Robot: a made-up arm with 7 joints.
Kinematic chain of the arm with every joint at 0, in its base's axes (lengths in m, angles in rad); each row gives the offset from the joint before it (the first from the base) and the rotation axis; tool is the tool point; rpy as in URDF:
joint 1: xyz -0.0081 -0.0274 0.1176 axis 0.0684 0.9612 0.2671
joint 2: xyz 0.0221 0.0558 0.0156 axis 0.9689 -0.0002 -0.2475
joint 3: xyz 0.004 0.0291 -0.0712 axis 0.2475 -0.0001 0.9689
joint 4: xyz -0.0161 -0.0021 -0.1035 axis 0.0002 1 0
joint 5: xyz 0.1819 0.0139 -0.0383 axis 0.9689 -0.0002 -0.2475
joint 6: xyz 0.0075 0.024 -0.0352 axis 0.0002 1 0
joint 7: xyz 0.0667 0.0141 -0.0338 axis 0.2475 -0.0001 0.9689
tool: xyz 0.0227 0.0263 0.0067 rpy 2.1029 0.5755 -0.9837
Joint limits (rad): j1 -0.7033..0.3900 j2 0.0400..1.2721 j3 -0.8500..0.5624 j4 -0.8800..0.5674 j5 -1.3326..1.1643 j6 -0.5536..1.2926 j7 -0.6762..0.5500
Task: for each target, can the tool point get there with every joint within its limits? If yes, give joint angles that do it. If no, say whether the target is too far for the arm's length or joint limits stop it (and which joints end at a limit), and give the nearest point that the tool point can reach.
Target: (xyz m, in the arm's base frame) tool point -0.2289 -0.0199 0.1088
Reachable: no: joint limits stop it (at a limit: joint 1, joint 3, joint 4, joint 5, joint 6, joint 7) | nearest point -0.0383 -0.0003 -0.0814 | short by 0.270 m
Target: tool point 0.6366 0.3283 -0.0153
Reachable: no: too far | nearest point 0.4053 0.2394 0.0197 | short by 0.250 m
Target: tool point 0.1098 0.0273 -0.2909
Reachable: yes | joints 0.1201 0.1890 -0.3422 0.3656 -1.1222 0.4450 0.1533
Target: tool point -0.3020 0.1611 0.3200
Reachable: no: joint limits stop it (at a limit: joint 1, joint 3, joint 4, joint 5, joint 6) | nearest point -0.0187 0.0848 0.3652 | short by 0.297 m
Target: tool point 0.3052 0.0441 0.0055
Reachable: yes | joints -0.2660 0.6842 -0.6145 -0.5596 0.0612 1.0654 0.1884
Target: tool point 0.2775 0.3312 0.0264
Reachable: yes | joints -0.1202 0.8011 0.3054 0.0112 -0.2179 0.7341 0.1556
